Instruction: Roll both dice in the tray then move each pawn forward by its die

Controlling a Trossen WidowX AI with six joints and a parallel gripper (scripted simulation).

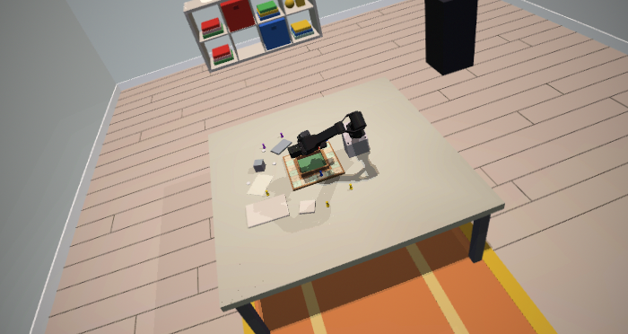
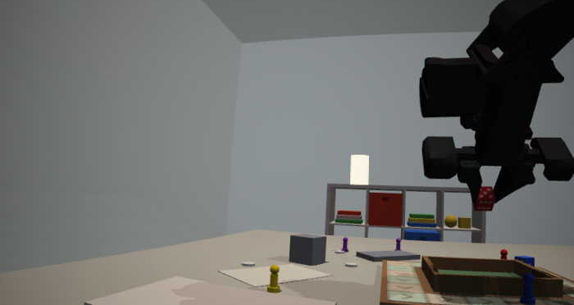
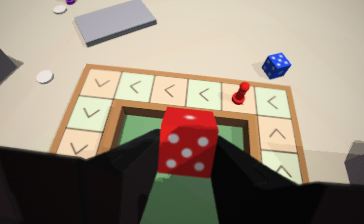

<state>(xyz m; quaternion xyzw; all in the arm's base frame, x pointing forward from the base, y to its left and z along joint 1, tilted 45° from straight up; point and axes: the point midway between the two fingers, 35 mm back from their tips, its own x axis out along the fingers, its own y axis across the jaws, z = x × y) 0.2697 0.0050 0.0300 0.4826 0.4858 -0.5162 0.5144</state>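
Now: gripper tip right at the die. The rest, counted from my gripper tip: blue pawn: 110 mm to the left, 100 mm below, 20 mm behind; then red pawn: 110 mm to the right, 100 mm below, 70 mm behind; then grey slab: 250 mm to the right, 130 mm ahead, 120 mm below.
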